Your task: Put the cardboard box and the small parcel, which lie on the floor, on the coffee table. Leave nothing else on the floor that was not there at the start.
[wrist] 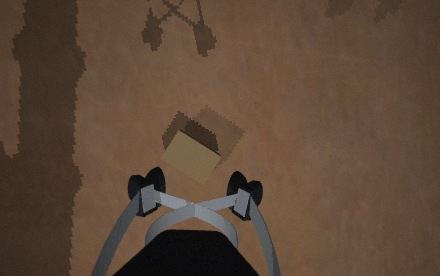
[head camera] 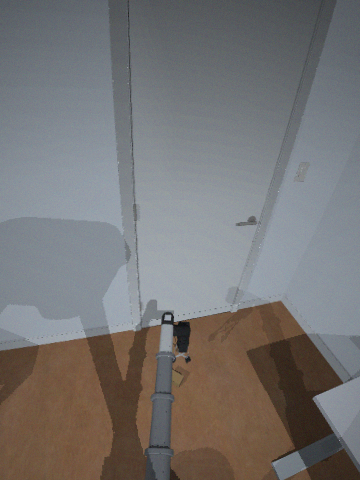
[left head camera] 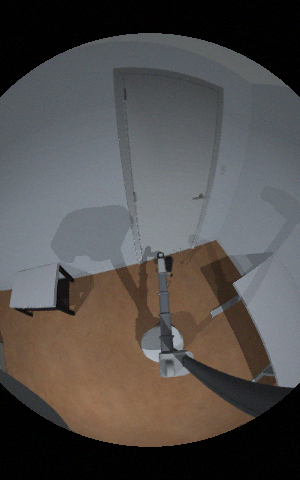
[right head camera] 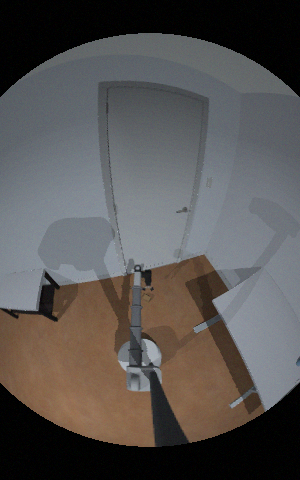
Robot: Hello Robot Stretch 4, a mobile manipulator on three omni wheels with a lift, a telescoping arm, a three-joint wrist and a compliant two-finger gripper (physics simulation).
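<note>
A small tan box lies on the floor, turned at an angle; I cannot tell whether it is the small parcel or the cardboard box. A second box does not show. My gripper is open and empty, above the floor. In the wrist view the tan box shows just beyond the fingertips, roughly centred between them. In the head view the arm hides part of the gripper and of the box. A low white table with dark legs stands at the left; whether it is the coffee table is unclear.
A larger white table with pale legs stands at the right. A closed door and walls stand beyond the gripper. Dark shadows of the robot fall on the floor and wall.
</note>
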